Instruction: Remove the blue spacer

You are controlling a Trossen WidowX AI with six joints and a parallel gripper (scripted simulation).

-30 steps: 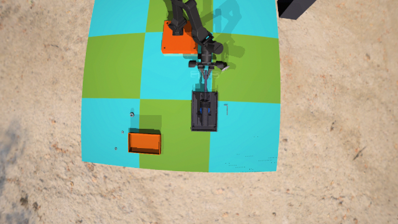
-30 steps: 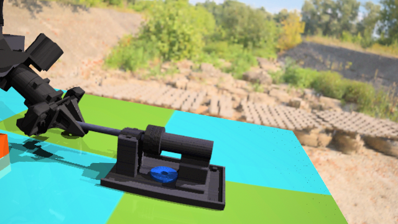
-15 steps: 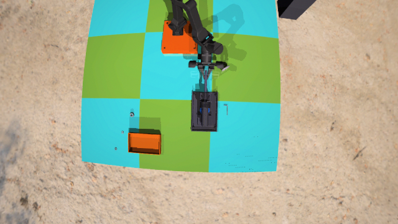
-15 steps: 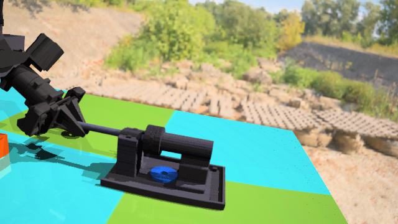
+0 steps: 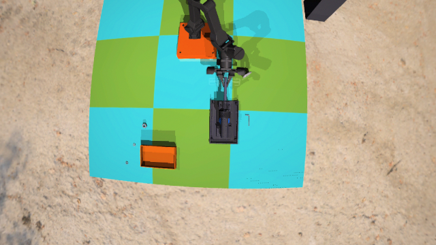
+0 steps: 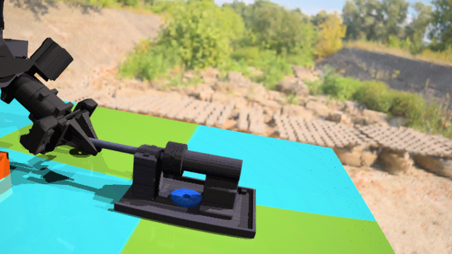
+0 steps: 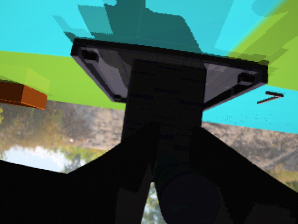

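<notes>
Right now the shaft is 6 cm ahead of my gripper tip and 2 cm above it. From my gripper tip the other things lie so: blue spacer 17 cm ahead, 5 cm below; black spacer 15 cm ahead, 2 cm above; nut 20 cm ahead, 44 cm to the right, 6 cm below.
</notes>
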